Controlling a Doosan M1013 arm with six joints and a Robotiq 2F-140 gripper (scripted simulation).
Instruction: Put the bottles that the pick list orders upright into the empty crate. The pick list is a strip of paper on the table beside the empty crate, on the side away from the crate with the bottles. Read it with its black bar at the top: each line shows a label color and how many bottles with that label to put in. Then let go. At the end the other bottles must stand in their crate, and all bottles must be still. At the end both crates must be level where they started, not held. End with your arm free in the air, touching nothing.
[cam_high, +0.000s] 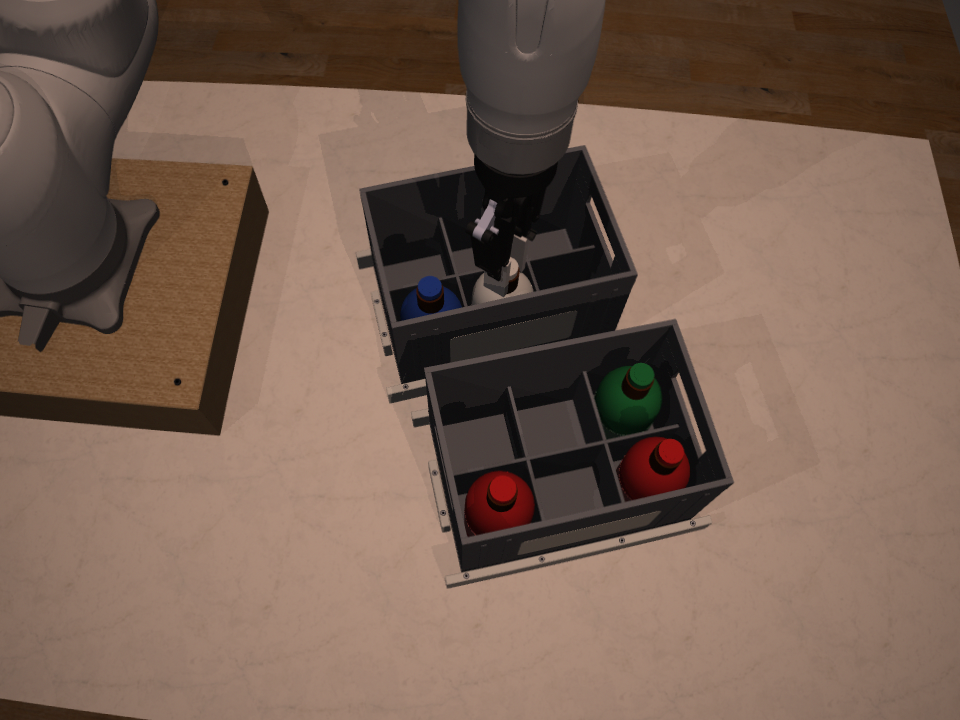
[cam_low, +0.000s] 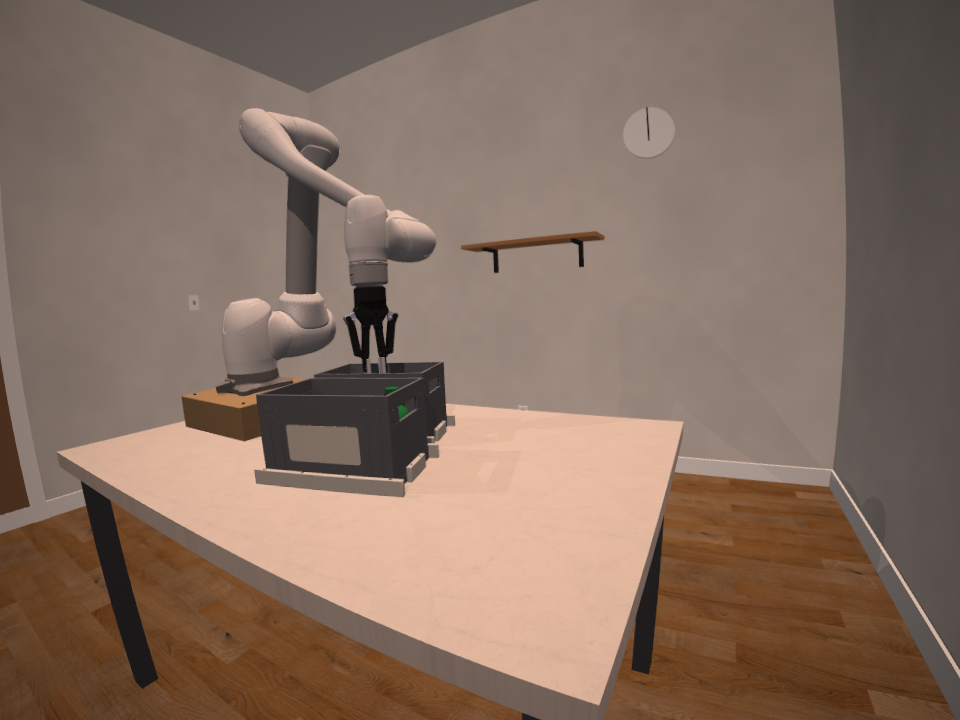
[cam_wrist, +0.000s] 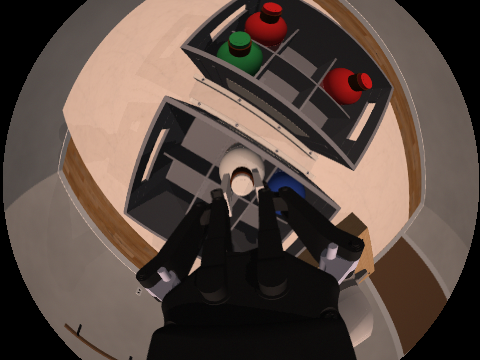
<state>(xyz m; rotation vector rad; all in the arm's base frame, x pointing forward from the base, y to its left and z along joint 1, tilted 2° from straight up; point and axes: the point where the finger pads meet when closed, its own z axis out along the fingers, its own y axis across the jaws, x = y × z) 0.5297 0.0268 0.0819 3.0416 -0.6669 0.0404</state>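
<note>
My hand is 80 mm above the white bottle. The rest, counted from my hand: blue bottle 80 mm behind, 40 mm to the right, 90 mm below; green bottle 160 mm ahead, 110 mm to the right, 90 mm below; pick list 80 mm behind, 170 mm to the left, 170 mm below.
</note>
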